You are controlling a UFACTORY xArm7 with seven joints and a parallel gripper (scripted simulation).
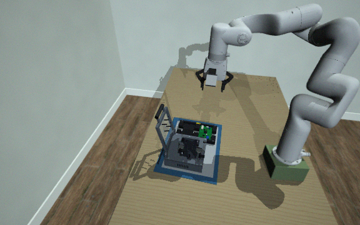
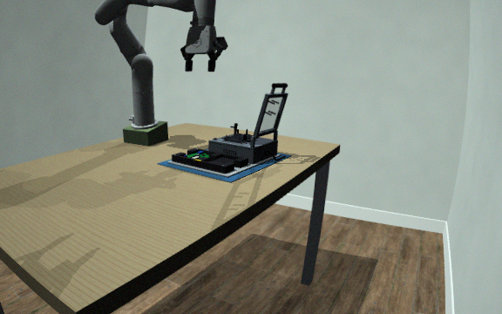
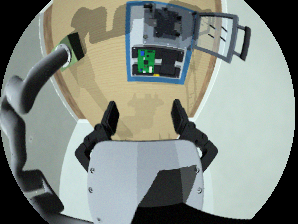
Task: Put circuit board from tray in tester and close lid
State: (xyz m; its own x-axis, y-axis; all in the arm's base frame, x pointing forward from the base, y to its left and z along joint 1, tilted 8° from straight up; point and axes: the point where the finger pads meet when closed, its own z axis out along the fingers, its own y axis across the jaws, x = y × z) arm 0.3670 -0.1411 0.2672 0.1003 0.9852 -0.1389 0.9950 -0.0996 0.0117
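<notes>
Now: the green circuit board 300 mm below my hand. The rest, counted from my hand: lid 210 mm ahead, 140 mm to the left, 130 mm below; tester plate 250 mm below, 160 mm to the left, 100 mm ahead.
</notes>
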